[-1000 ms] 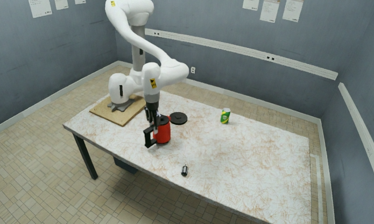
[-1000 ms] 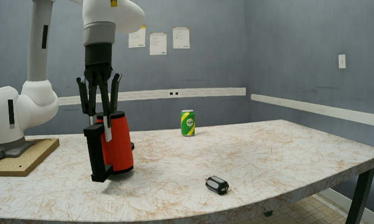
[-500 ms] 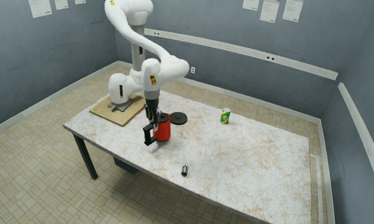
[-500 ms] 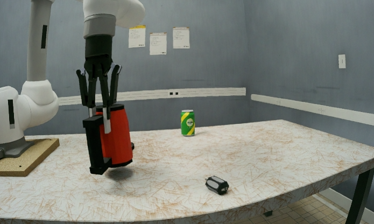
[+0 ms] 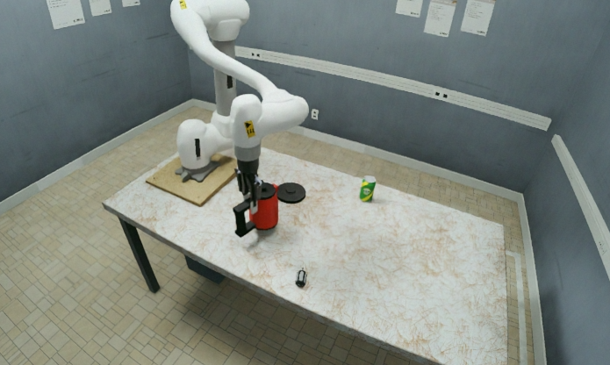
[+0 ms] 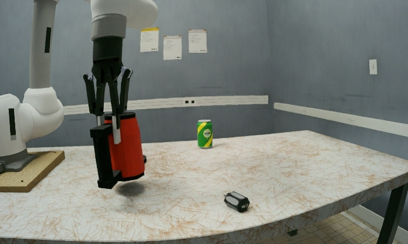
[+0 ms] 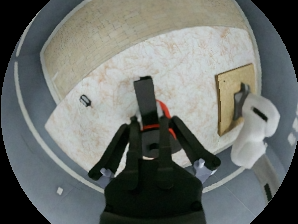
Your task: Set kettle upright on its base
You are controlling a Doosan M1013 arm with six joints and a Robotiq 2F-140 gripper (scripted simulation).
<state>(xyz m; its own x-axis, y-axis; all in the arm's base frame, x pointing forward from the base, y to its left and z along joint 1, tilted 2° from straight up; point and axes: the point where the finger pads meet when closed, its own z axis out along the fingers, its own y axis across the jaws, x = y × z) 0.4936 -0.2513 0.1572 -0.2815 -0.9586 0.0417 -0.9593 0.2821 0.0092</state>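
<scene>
Right now my hand is 50 mm above the red kettle, 30 mm to the right of it and 10 mm short of it. The rest, counted from my hand: yellow can (480 mm to the left, 360 mm ahead, 120 mm below); small black object (270 mm ahead, 170 mm below, 100 mm to the right); kettle base (340 mm to the left, 170 mm below, 20 mm ahead).
</scene>
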